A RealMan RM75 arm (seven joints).
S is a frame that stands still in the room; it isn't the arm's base.
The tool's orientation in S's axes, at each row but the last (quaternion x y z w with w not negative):
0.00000, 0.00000, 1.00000, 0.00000
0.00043, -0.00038, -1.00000, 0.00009
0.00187, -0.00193, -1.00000, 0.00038
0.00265, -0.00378, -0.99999, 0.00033
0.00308, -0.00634, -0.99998, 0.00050
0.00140, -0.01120, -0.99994, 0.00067
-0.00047, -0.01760, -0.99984, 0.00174
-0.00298, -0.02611, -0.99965, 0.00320
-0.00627, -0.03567, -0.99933, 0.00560
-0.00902, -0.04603, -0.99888, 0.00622
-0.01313, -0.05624, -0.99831, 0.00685
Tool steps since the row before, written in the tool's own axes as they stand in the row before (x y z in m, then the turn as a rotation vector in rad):
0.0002, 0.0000, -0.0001, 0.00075, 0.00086, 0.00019
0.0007, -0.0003, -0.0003, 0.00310, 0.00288, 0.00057
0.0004, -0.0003, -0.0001, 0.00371, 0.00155, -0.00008
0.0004, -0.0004, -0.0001, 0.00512, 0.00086, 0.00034
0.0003, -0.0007, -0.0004, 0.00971, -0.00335, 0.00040
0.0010, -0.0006, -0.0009, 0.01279, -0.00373, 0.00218
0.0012, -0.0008, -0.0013, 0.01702, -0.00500, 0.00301
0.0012, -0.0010, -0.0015, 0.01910, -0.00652, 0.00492
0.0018, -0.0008, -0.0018, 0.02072, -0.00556, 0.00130
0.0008, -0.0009, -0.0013, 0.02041, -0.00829, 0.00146
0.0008, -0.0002, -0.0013, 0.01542, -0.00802, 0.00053
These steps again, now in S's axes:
-0.0002, 0.0000, -0.0001, -0.00075, -0.00086, 0.00019
-0.0007, 0.0003, -0.0003, -0.00310, -0.00288, 0.00057
-0.0004, 0.0003, -0.0001, -0.00371, -0.00155, -0.00009
-0.0004, 0.0004, -0.0001, -0.00512, -0.00086, 0.00032
-0.0003, 0.0007, -0.0004, -0.00972, 0.00334, 0.00030
-0.0010, 0.0006, -0.0009, -0.01280, 0.00376, 0.00206
-0.0012, 0.0007, -0.0013, -0.01703, 0.00504, 0.00285
-0.0012, 0.0009, -0.0015, -0.01911, 0.00665, 0.00469
-0.0018, 0.0007, -0.0018, -0.02077, 0.00542, 0.00117
-0.0008, 0.0008, -0.0014, -0.02049, 0.00815, 0.00107
-0.0008, 0.0000, -0.0013, -0.01552, 0.00784, 0.00004

